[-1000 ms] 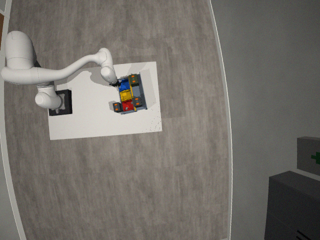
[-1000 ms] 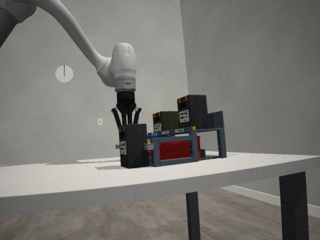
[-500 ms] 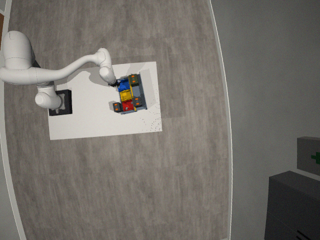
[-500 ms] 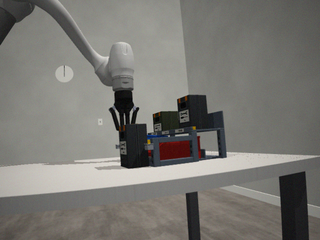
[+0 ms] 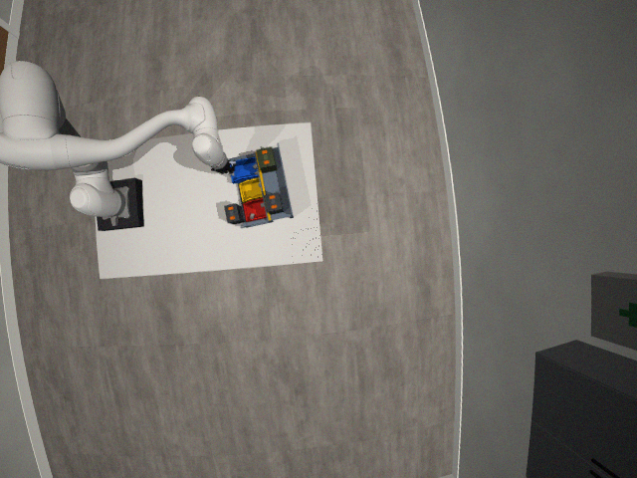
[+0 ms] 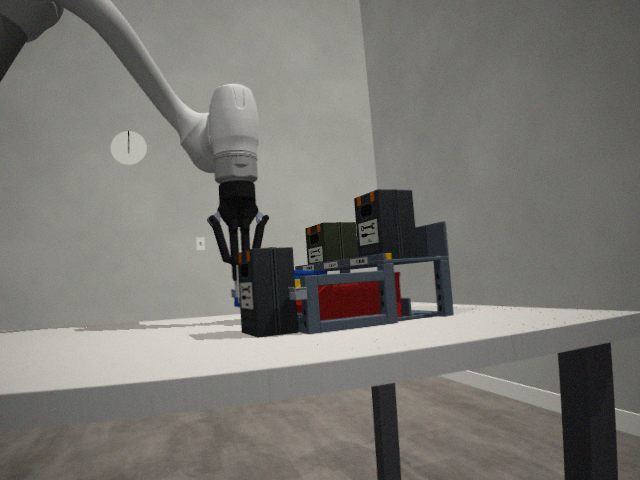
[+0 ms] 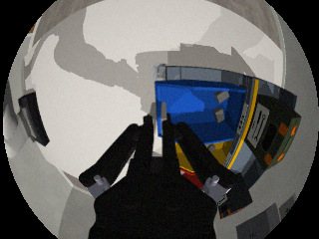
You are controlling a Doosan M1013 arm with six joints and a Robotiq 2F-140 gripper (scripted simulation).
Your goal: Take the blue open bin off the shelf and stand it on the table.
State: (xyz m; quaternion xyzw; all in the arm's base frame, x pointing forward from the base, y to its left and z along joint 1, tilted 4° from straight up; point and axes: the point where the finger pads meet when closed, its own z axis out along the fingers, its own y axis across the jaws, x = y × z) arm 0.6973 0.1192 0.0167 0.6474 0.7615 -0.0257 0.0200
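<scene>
Right now my hand is 8 cm short of the blue open bin, 1 cm to the right of it and 2 cm above it. Also, from my hand: yellow bin: 13 cm ahead, 9 cm to the right, 4 cm below; then green box: 21 cm ahead, 3 cm to the left, 6 cm above; then red bin: 15 cm ahead, 20 cm to the right, 4 cm below.
</scene>
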